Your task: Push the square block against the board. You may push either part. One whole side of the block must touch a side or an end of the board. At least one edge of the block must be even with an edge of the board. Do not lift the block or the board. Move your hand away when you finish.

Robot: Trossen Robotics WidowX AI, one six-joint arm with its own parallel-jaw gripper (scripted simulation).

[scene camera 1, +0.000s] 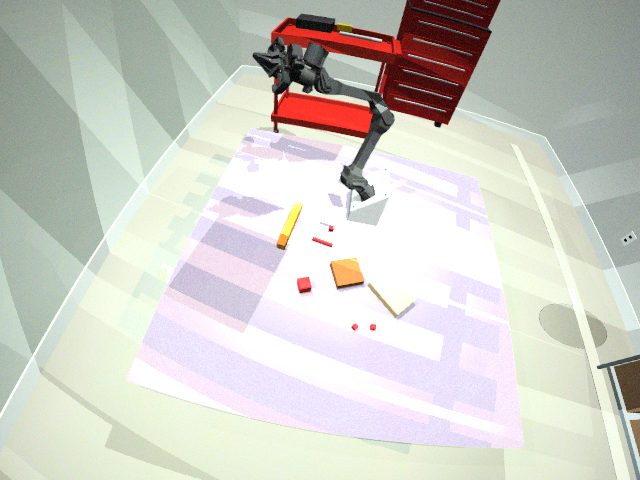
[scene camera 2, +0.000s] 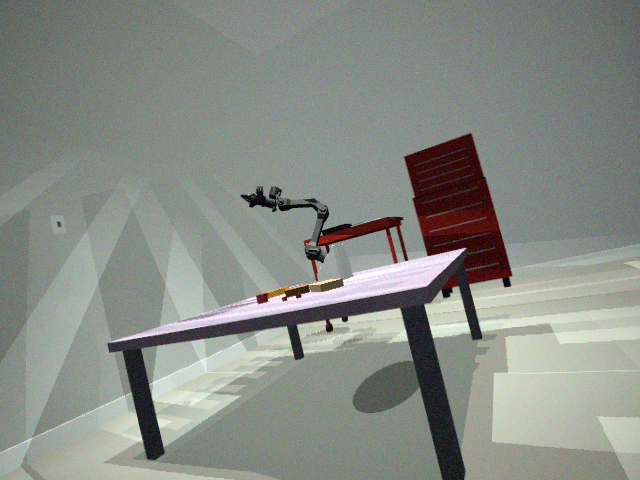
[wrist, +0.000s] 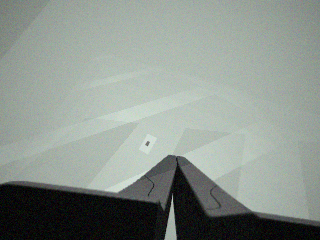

Labels:
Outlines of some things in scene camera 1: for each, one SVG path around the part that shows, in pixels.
My gripper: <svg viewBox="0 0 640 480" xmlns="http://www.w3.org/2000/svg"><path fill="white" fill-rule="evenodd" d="M278 36L268 48L268 53L253 53L253 58L261 65L268 77L278 78L279 84L274 83L271 86L272 92L276 95L283 94L292 82L298 82L302 78L305 68L302 46L290 44L288 51L285 52L284 40Z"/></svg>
A cream board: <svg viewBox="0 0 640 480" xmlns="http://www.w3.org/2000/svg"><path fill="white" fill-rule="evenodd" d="M388 268L370 280L367 286L395 318L413 303L416 298L411 295L411 292L403 286Z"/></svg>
An orange square block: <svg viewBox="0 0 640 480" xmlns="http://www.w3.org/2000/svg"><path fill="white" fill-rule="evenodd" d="M357 257L331 261L330 268L337 290L363 284L364 276Z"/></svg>

